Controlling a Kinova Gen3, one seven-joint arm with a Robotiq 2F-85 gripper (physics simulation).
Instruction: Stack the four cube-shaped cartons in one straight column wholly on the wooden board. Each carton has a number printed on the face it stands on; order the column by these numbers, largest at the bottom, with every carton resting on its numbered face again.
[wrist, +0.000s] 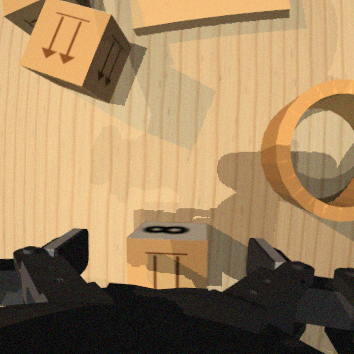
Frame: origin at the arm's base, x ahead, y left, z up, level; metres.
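Seen in the pictures: gripper, fingertip midpoint: (166, 251).
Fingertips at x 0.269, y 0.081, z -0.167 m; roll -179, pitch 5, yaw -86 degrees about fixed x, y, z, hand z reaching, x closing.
A point is followed by its place in that frame.
A carton (167, 255) @[y 0.082, x 0.259, z -0.188 m] lies between and below my open fingers, with a grey face bearing a printed 8 turned toward the far side and arrows on the orange face toward me; its near part is hidden by my gripper. My gripper (166, 251) @[y 0.081, x 0.269, z -0.167 m] is open, with one finger on each side of this carton and a gap on both sides. A second carton (75, 45) @[y 0.158, x 0.383, z -0.188 m] with two arrows on its top stands at the upper left. Part of a third carton (20, 12) @[y 0.208, x 0.409, z -0.192 m] shows behind it at the corner. The wooden board (215, 12) @[y 0.073, x 0.432, z -0.226 m] shows in part at the top edge.
A round orange ring-shaped container (277, 145) @[y 0.026, x 0.335, z -0.192 m], open at the top, stands at the right, partly cut off by the view's edge. Shadows of the arm and gripper fall across the wooden table top (65, 165) @[y 0.181, x 0.302, z -0.238 m].
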